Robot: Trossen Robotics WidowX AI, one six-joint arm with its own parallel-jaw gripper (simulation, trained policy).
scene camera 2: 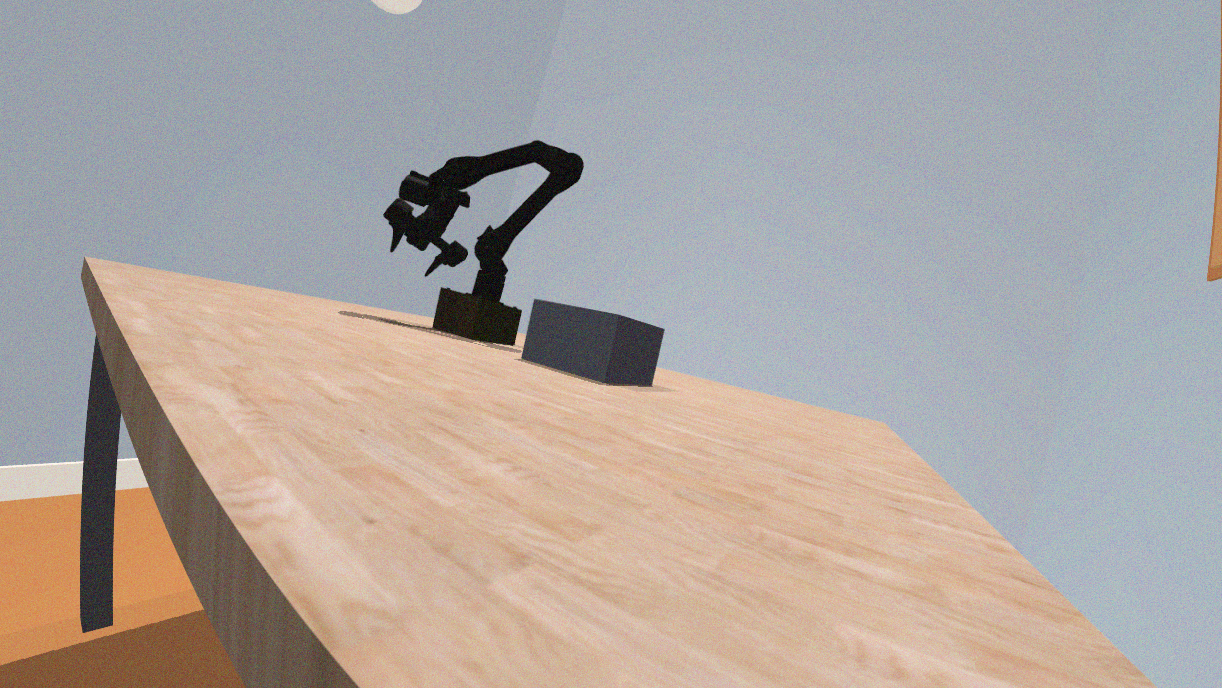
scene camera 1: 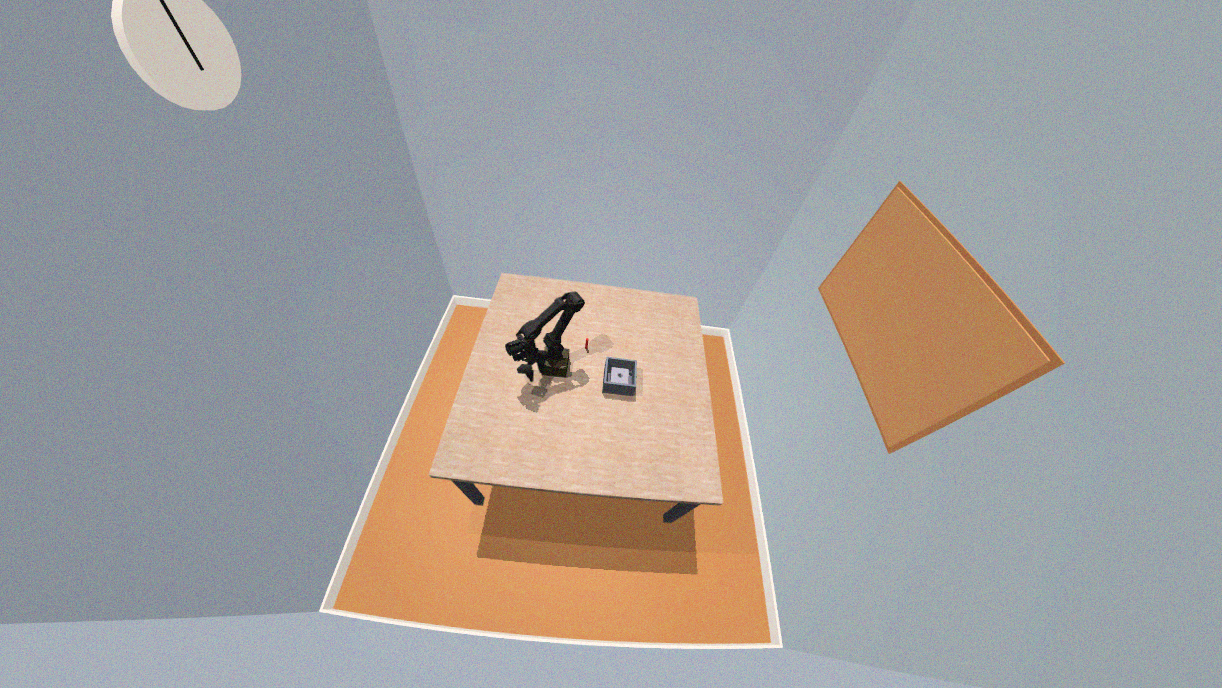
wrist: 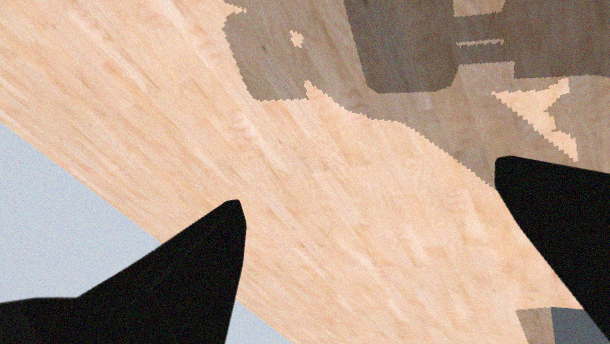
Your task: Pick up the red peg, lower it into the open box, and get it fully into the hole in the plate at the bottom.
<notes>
I see my gripper (scene camera 2: 409, 264).
My gripper is seen too in the wrist view (wrist: 364, 192).
</notes>
